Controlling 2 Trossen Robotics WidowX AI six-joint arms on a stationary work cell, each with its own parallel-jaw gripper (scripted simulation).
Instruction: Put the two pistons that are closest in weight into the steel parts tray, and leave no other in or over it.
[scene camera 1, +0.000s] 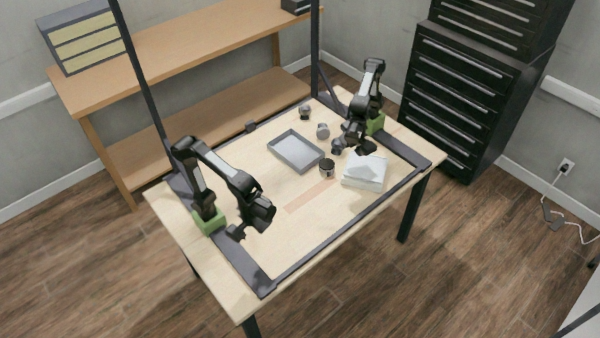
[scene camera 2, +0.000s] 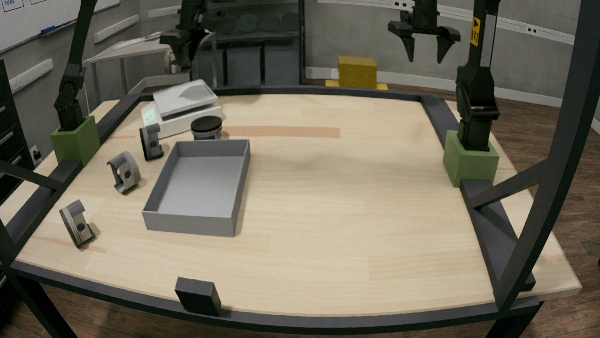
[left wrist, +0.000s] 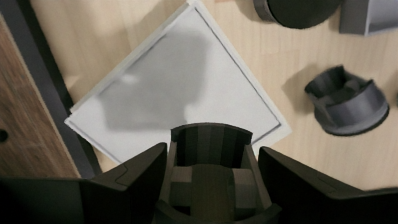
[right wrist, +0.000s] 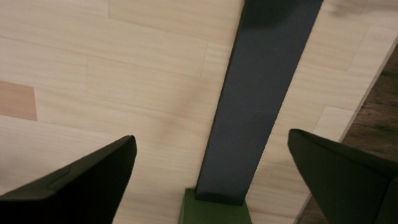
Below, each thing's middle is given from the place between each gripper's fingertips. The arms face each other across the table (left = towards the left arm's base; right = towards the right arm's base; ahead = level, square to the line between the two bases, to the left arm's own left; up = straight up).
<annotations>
The grey pan (scene camera 2: 170, 100) is 30 mm ahead of my left hand, 40 mm to the left of it and 140 mm below it. Round my left hand: white scale (scene camera 2: 179, 122) 20 mm ahead, 40 mm to the left, 160 mm below; steel parts tray (scene camera 2: 199, 178) 280 mm behind, 120 mm to the right, 190 mm below.
I see my right gripper 45 cm to the right of the steel parts tray, 34 cm past it and 19 cm above it. Round my right hand: white scale: 61 cm to the left, 16 cm below, 3 cm behind; grey pan: 60 cm to the left, 14 cm below, 3 cm behind.
</annotations>
